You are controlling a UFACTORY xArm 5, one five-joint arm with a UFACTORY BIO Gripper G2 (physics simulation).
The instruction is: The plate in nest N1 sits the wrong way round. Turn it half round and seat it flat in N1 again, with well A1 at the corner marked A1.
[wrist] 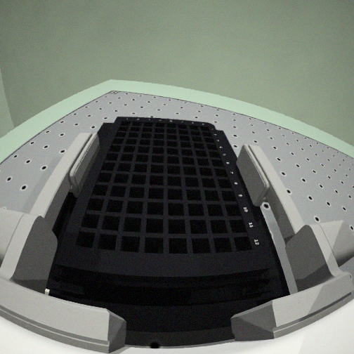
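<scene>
A black plate (172,260) with a grid of square wells lies between and below my gripper's fingers. White numbers run down its right side, with 12 at the near end; the letters along its far edge are too small to read. The nest under the plate is dark and hard to tell apart from it, and its corner mark does not show clearly. My gripper (169,172) is open, with one pad on either side of the plate and a gap between the right pad and the plate; the left pad overlaps the plate's left edge in view.
A grey board (310,165) with rows of small holes spreads around the plate, with a pale green border (165,90) along its far edges. A green wall stands behind. A small white piece (47,291) shows at the lower left beside the dark base.
</scene>
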